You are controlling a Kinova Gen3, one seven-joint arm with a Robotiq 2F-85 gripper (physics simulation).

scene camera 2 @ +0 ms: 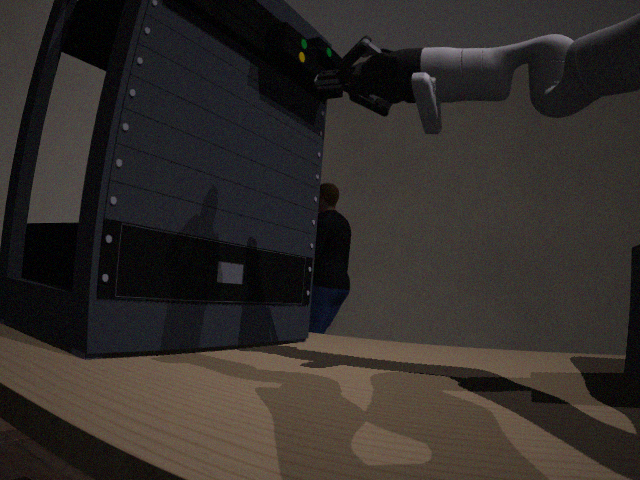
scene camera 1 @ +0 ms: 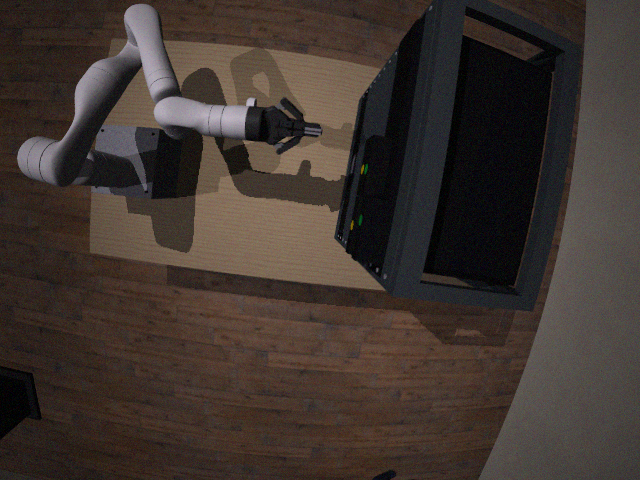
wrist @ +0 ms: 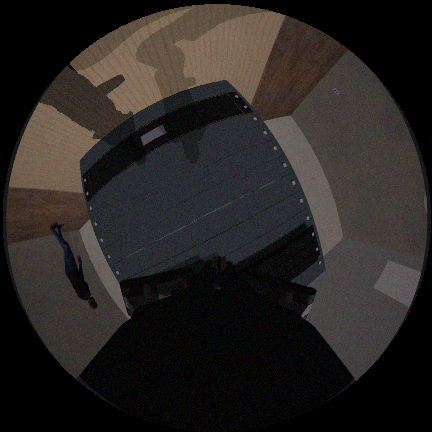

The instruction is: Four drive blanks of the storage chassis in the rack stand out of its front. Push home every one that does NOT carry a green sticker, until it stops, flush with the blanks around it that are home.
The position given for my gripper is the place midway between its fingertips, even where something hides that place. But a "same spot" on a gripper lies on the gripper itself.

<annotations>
my gripper: scene camera 2; scene camera 1 322, 131; wrist
rack: scene camera 2 198, 220; scene camera 1; wrist
same spot on my gripper: [wrist: 218, 273] = [scene camera 2: 339, 82]
same spot on rack: [wrist: 180, 158] = [scene camera 1: 362, 148]
</annotations>
